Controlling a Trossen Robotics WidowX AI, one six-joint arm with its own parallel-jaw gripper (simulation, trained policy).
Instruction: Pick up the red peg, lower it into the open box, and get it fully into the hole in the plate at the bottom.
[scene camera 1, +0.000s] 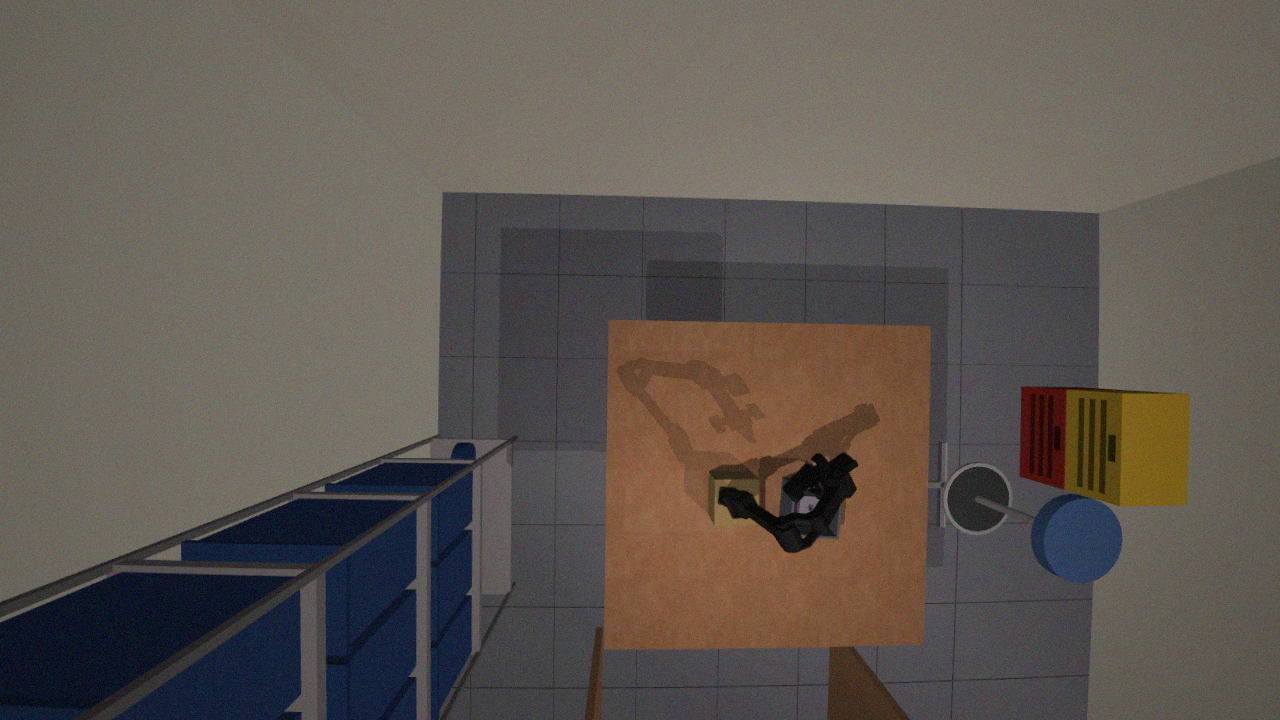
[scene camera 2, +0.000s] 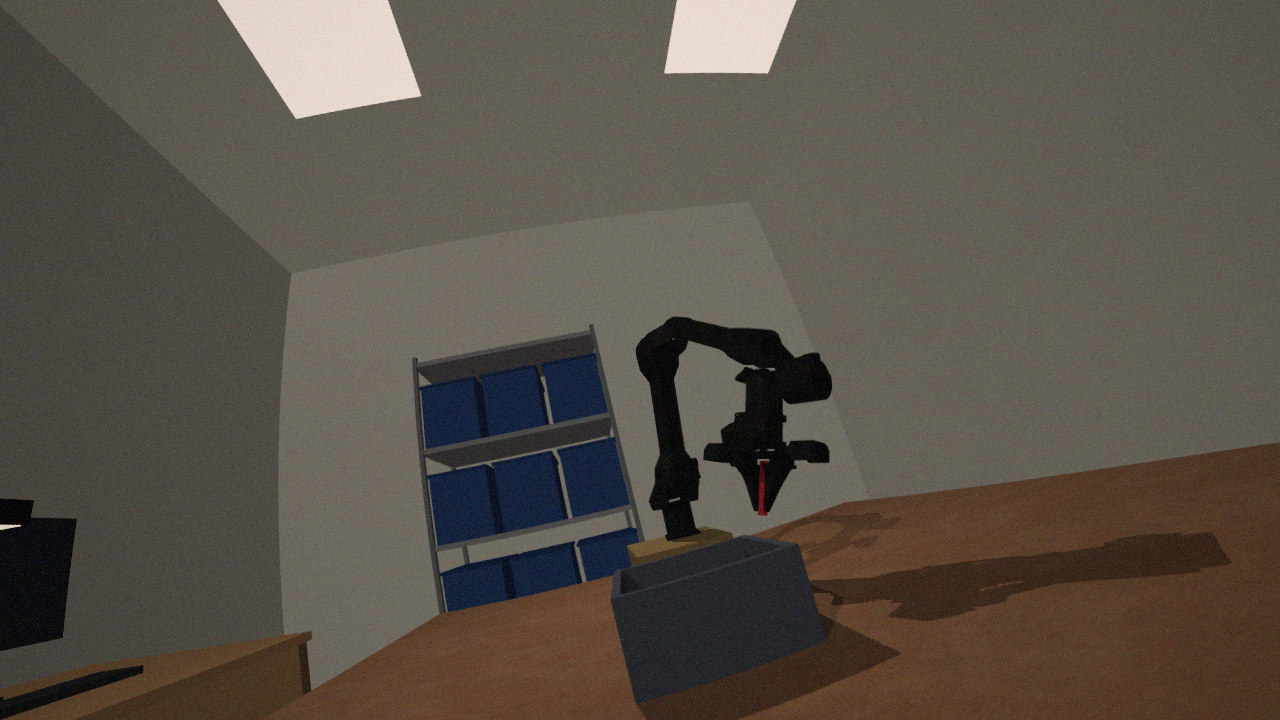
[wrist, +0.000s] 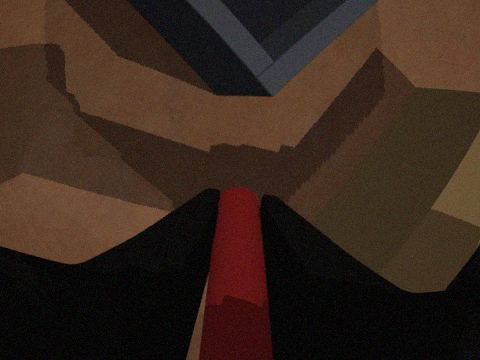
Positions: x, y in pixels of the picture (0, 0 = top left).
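Scene:
You can see my gripper in scene camera 1 (794, 477), and scene camera 2 and the wrist view show it too. On my gripper, (scene camera 2: 776, 471) and (wrist: 68, 264) are the same spot.

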